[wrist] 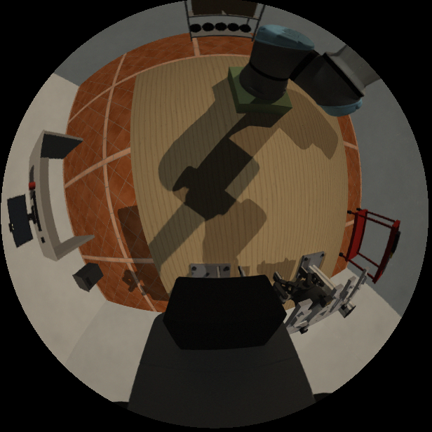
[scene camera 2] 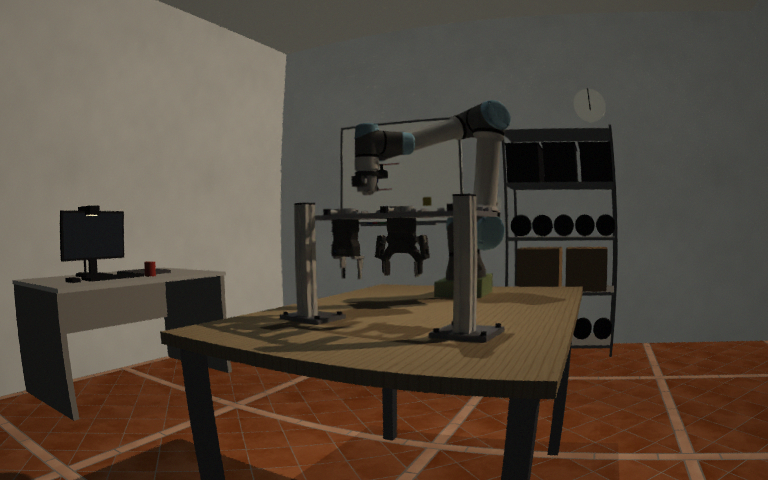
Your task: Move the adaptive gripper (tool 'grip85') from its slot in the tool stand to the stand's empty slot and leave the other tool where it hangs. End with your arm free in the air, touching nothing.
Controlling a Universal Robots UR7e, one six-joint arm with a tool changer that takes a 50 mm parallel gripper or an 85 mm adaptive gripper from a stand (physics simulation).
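Places are measured from the arm's base along level axes (x ahead, y left, z up), in centimetres.
Pixels of known places: hand, its tool point: point(scene camera 2: 367, 191).
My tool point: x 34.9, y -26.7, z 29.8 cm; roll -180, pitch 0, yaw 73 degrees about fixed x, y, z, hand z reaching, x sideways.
Note:
Behind a point stands the place of what it marks.
The adaptive gripper point(scene camera 2: 402, 234) point(wrist: 306, 291) hangs in the middle of the tool stand point(scene camera 2: 464, 266) {x 77.6, y 8.0, z 9.8 cm}, its two black fingers spread and pointing down. The parallel gripper point(scene camera 2: 345, 237) hangs left of it in the scene view; a pale finger of it point(wrist: 243, 271) shows in the wrist view beside the dark housing. The empty slot is at the stand's right end in the scene view, partly hidden by the right post. The arm's wrist end point(scene camera 2: 368, 182) carries no gripper. It points down, higher than the stand's rail, apart from both hanging tools. The dark housing point(wrist: 225, 312) hides part of the stand.
The stand's posts rise from the wooden table point(scene camera 2: 526, 362) {x 98.7, y 22.3, z -6.3 cm} point(wrist: 300, 200). The arm's green base block point(scene camera 2: 444, 287) {x 8.2, y -7.0, z -2.8 cm} point(wrist: 262, 102) is at the far end. A desk point(scene camera 2: 113, 308) with a monitor point(scene camera 2: 91, 234) is left; a shelf rack point(scene camera 2: 560, 185) is behind.

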